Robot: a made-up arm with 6 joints. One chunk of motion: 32 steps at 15 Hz.
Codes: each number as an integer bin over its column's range. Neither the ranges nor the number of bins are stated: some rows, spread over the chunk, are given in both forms.
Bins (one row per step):
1: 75 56 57 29 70 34
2: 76 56 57 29 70 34
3: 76 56 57 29 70 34
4: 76 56 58 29 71 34
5: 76 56 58 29 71 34
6: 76 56 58 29 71 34
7: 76 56 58 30 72 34
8: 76 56 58 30 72 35
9: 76 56 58 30 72 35
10: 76 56 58 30 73 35
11: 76 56 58 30 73 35
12: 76 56 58 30 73 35
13: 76 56 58 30 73 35
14: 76 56 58 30 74 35
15: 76 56 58 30 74 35
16: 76 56 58 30 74 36
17: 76 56 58 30 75 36
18: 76 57 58 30 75 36
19: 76 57 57 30 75 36
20: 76 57 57 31 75 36
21: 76 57 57 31 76 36
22: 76 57 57 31 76 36
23: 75 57 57 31 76 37
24: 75 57 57 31 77 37
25: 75 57 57 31 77 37
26: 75 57 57 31 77 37
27: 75 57 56 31 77 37
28: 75 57 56 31 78 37
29: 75 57 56 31 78 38
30: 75 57 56 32 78 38
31: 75 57 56 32 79 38
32: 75 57 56 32 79 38
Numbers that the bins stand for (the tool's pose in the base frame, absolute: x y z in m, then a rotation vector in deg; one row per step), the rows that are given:
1: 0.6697 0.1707 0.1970 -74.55 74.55 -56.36
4: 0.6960 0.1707 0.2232 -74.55 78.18 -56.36
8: 0.6960 0.1707 0.2232 -70.91 81.82 -52.73
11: 0.6960 0.1707 0.2232 -70.91 85.45 -52.73
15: 0.6960 0.1707 0.2232 -70.91 89.09 -52.73
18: 0.6960 0.1970 0.2232 -70.91 92.73 -49.09
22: 0.6960 0.1970 0.1970 -67.27 96.36 -49.09
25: 0.6697 0.1970 0.1970 -67.27 100.00 -45.45
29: 0.6697 0.1970 0.1707 -67.27 103.64 -41.82
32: 0.6697 0.1970 0.1707 -63.64 107.27 -41.82
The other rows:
2: 0.6960 0.1707 0.1970 -74.55 74.55 -56.36
3: 0.6960 0.1707 0.1970 -74.55 74.55 -56.36
5: 0.6960 0.1707 0.2232 -74.55 78.18 -56.36
6: 0.6960 0.1707 0.2232 -74.55 78.18 -56.36
7: 0.6960 0.1707 0.2232 -70.91 81.82 -56.36
9: 0.6960 0.1707 0.2232 -70.91 81.82 -52.73
10: 0.6960 0.1707 0.2232 -70.91 85.45 -52.73
12: 0.6960 0.1707 0.2232 -70.91 85.45 -52.73
13: 0.6960 0.1707 0.2232 -70.91 85.45 -52.73
14: 0.6960 0.1707 0.2232 -70.91 89.09 -52.73
16: 0.6960 0.1707 0.2232 -70.91 89.09 -49.09
17: 0.6960 0.1707 0.2232 -70.91 92.73 -49.09
19: 0.6960 0.1970 0.1970 -70.91 92.73 -49.09
20: 0.6960 0.1970 0.1970 -67.27 92.73 -49.09
21: 0.6960 0.1970 0.1970 -67.27 96.36 -49.09
23: 0.6697 0.1970 0.1970 -67.27 96.36 -45.45
24: 0.6697 0.1970 0.1970 -67.27 100.00 -45.45
26: 0.6697 0.1970 0.1970 -67.27 100.00 -45.45
27: 0.6697 0.1970 0.1707 -67.27 100.00 -45.45
28: 0.6697 0.1970 0.1707 -67.27 103.64 -45.45
30: 0.6697 0.1970 0.1707 -63.64 103.64 -41.82
31: 0.6697 0.1970 0.1707 -63.64 107.27 -41.82

